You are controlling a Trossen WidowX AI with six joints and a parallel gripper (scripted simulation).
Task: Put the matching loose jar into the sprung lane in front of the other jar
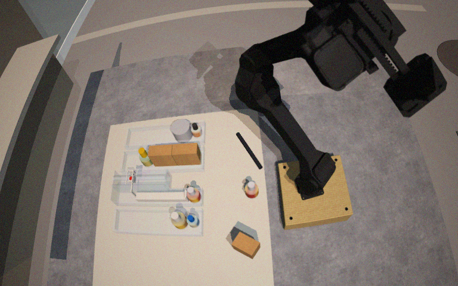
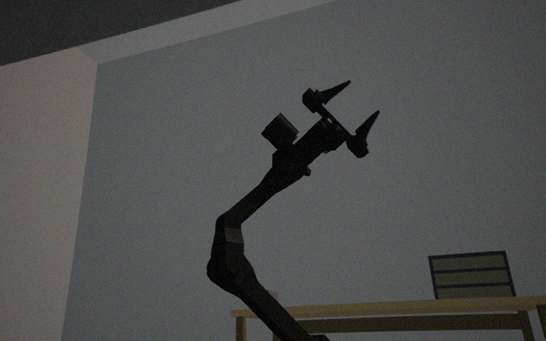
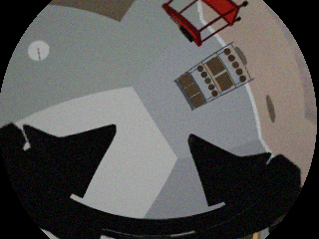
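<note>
Right now the black rod is 680 mm below my gripper tip, 330 mm to the right of it and 80 mm ahead of it. The rest, counted from my gripper tip: clear lane (660 mm below, 400 mm ahead, 260 mm to the right).
</note>
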